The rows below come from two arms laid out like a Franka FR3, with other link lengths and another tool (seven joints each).
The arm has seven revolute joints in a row. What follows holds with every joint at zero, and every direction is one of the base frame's. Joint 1 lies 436.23 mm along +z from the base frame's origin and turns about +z. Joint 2 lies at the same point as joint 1 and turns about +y. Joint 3 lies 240.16 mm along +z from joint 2 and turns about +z. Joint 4 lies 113.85 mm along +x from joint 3 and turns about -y. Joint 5 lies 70.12 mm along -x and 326.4 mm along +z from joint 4 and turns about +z. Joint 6 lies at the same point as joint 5 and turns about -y. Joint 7 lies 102.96 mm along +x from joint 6 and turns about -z. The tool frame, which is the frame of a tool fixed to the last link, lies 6 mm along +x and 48 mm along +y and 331.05 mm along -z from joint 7; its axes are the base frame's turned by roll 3.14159, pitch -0.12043 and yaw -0.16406 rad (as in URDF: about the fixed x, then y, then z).
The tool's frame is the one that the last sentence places.
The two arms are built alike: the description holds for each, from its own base.
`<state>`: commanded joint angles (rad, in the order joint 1, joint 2, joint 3, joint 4, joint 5, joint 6, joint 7); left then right.
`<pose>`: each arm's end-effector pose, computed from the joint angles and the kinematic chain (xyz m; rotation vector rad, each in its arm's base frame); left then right.
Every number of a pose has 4 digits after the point. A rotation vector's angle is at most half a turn.
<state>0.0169 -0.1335 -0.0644 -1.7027 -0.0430 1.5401 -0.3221 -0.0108 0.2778 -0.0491 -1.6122 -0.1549 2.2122 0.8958</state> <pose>0.4920 0.0101 0.4248 3.1092 0.1748 0.1363 0.7468 -0.0474 0.3304 2.6118 -1.5216 0.7059</pose>
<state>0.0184 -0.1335 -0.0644 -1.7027 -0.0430 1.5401 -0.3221 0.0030 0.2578 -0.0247 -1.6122 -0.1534 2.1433 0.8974</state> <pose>0.4919 0.0108 0.4248 3.1091 0.1771 0.1364 0.7314 -0.0216 0.3290 2.6373 -1.4851 0.6359</pose>
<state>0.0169 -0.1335 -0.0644 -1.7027 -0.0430 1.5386 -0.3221 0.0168 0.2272 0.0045 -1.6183 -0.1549 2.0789 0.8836</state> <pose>0.4915 0.0101 0.4247 3.1094 0.1747 0.1340 0.7144 0.0069 0.3334 2.6745 -1.4172 0.5816</pose>
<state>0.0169 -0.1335 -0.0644 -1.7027 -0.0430 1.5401 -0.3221 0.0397 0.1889 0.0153 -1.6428 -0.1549 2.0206 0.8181</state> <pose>0.4920 0.0101 0.4248 3.1092 0.1748 0.1363 0.6911 0.0298 0.3343 2.7298 -1.2816 0.5235</pose>
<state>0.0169 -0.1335 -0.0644 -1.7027 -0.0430 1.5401 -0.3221 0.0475 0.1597 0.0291 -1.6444 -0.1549 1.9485 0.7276</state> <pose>0.4920 0.0101 0.4248 3.1092 0.1748 0.1363 0.6681 0.0434 0.3387 2.7819 -1.1274 0.4633</pose>
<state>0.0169 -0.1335 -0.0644 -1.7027 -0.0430 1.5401 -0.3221 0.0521 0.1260 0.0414 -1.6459 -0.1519 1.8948 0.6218</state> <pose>0.4920 0.0101 0.4248 3.1092 0.1748 0.1363 0.6495 0.0553 0.3496 2.8386 -0.9603 0.4311</pose>
